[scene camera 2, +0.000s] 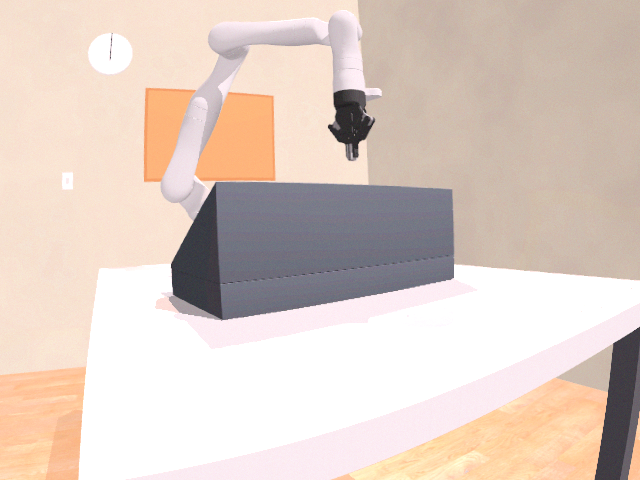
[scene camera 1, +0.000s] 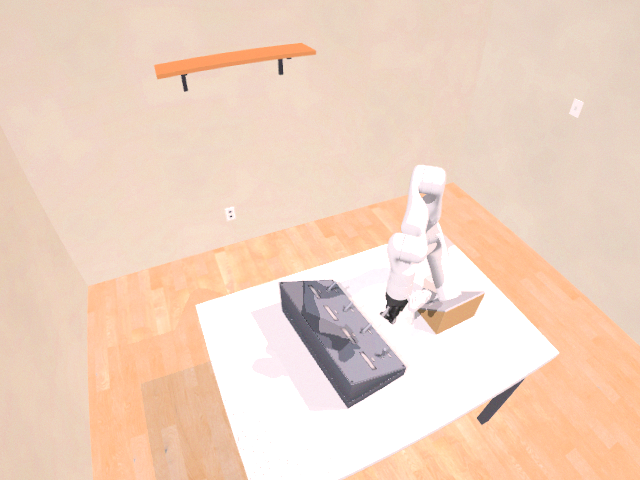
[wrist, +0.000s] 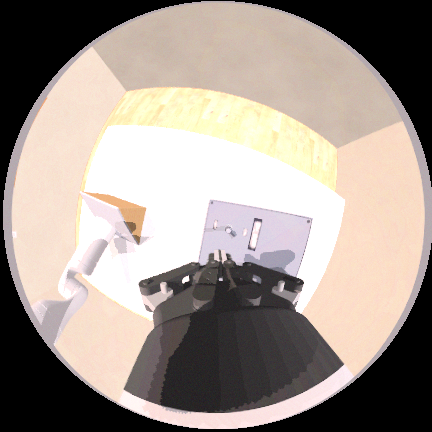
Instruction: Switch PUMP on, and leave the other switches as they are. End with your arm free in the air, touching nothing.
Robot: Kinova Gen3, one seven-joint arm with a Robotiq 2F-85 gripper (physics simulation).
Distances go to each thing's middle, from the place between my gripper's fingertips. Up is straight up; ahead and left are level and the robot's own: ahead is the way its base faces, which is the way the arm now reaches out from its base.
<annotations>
Now: hand 130 mm short of the dark grey switch console (scene camera 2: 254,247), 130 mm to the left of it and 180 mm above it.
</annotations>
